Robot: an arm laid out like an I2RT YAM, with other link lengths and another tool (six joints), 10 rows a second.
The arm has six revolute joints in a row. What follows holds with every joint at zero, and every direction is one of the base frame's.
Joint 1 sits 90.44 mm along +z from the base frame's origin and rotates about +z.
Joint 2 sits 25.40 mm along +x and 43.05 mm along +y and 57.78 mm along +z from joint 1 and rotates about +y.
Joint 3 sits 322.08 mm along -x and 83.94 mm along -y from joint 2 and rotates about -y.
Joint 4 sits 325.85 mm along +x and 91.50 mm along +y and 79.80 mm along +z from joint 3 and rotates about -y.
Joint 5 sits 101.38 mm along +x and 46.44 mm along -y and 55.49 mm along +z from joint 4 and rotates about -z.
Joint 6 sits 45.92 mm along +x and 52.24 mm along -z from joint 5 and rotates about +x.
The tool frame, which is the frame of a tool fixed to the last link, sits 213.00 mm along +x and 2.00 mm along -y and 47.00 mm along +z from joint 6; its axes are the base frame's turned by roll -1.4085, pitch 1.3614 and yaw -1.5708 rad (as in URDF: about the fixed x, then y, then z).
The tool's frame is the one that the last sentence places.
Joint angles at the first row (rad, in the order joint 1, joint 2, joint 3, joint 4, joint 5, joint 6):
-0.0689, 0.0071, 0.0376, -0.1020, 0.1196, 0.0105
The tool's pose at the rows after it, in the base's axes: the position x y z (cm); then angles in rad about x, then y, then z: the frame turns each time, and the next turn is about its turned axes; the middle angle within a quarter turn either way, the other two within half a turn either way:
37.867, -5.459, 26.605, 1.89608, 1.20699, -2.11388
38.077, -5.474, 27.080, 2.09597, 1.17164, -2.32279
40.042, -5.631, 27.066, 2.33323, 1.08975, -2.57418
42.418, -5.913, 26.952, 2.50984, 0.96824, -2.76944
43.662, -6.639, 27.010, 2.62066, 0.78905, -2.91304
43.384, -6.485, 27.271, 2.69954, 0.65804, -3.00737
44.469, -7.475, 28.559, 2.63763, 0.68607, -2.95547
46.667, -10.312, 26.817, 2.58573, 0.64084, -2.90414
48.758, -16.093, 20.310, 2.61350, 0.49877, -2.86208
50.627, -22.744, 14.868, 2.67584, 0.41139, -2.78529
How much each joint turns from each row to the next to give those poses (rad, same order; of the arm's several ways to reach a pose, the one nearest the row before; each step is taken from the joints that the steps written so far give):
0.0001, 0.0255, 0.0946, -0.1492, -0.0030, 0.0000
-0.0001, 0.1152, 0.1110, -0.0812, -0.0001, 0.0000
0.0000, 0.2365, 0.1571, -0.0554, 0.0008, 0.0004
0.0000, 0.2430, 0.1961, -0.1106, 0.0046, 0.0000
0.0000, 0.2286, 0.2572, -0.2281, 0.0248, 0.0007
0.0001, 0.1376, 0.1953, -0.2075, -0.0057, 0.0027
-0.0004, 0.0050, 0.0003, 0.0499, 0.0351, 0.0000
-0.0428, 0.0862, 0.0000, 0.0702, 0.0263, -0.0034
-0.1285, 0.1885, 0.0142, 0.0637, -0.0401, 0.0000
-0.1519, 0.1991, 0.0572, 0.0702, -0.0919, 0.0007

